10 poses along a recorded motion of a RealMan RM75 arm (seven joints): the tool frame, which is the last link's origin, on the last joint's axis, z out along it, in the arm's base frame.
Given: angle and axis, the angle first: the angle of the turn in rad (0 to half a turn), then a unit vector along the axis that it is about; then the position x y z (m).
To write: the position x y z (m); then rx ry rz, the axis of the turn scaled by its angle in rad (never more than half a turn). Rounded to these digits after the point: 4 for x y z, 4 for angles.
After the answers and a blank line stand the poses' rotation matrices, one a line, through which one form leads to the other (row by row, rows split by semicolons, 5 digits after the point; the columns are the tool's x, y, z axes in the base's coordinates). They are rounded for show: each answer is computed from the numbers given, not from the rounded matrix.
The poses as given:
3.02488 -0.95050 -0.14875 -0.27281 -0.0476 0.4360 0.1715
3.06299 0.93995 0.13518 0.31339 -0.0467 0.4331 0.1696
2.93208 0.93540 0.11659 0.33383 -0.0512 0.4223 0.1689
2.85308 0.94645 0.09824 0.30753 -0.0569 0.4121 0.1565
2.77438 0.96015 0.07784 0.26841 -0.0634 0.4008 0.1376
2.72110 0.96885 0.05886 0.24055 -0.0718 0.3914 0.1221
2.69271 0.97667 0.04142 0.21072 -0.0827 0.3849 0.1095
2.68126 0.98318 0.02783 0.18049 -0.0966 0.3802 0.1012
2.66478 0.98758 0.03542 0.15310 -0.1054 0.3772 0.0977
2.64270 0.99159 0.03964 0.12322 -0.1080 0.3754 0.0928
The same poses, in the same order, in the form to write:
-0.0476 0.4360 0.1715 -2.8751 -0.4500 -0.8252
-0.0467 0.4331 0.1696 2.8791 0.4141 0.9599
-0.0512 0.4223 0.1689 2.7427 0.3418 0.9788
-0.0569 0.4121 0.1565 2.7003 0.2803 0.8774
-0.0634 0.4008 0.1376 2.6638 0.2160 0.7447
-0.0718 0.3914 0.1221 2.6363 0.1602 0.6546
-0.0827 0.3849 0.1095 2.6299 0.1115 0.5674
-0.0966 0.3802 0.1012 2.6362 0.0746 0.4839
-0.1054 0.3772 0.0977 2.6317 0.0944 0.4080
-0.1080 0.3754 0.0928 2.6205 0.1048 0.3256

0.80755 0.31358 0.49953; 0.25004 -0.94909 0.19157; 0.53417 -0.02980 -0.84485
0.76738 0.22913 0.59885; 0.27834 -0.96042 0.01079; 0.57762 0.15840 -0.80079
0.75267 0.14630 0.64194; 0.28516 -0.95124 -0.11756; 0.59345 0.27154 -0.75769
0.79585 0.09462 0.59805; 0.26962 -0.93976 -0.21012; 0.54215 0.32847 -0.77343
0.84900 0.04813 0.52620; 0.24086 -0.92162 -0.30432; 0.47030 0.38510 -0.79405
0.88268 0.01089 0.46984; 0.20728 -0.90626 -0.36841; 0.42178 0.42258 -0.80220
0.91233 -0.01454 0.40919; 0.16834 -0.89767 -0.40724; 0.37324 0.44043 -0.81653
0.93677 -0.02831 0.34880; 0.13206 -0.89444 -0.42725; 0.32407 0.44630 -0.83414
0.95337 -0.00421 0.30179; 0.13632 -0.88609 -0.44301; 0.26927 0.46349 -0.84420
0.96853 0.01487 0.24844; 0.13278 -0.87516 -0.46525; 0.21051 0.48360 -0.84960

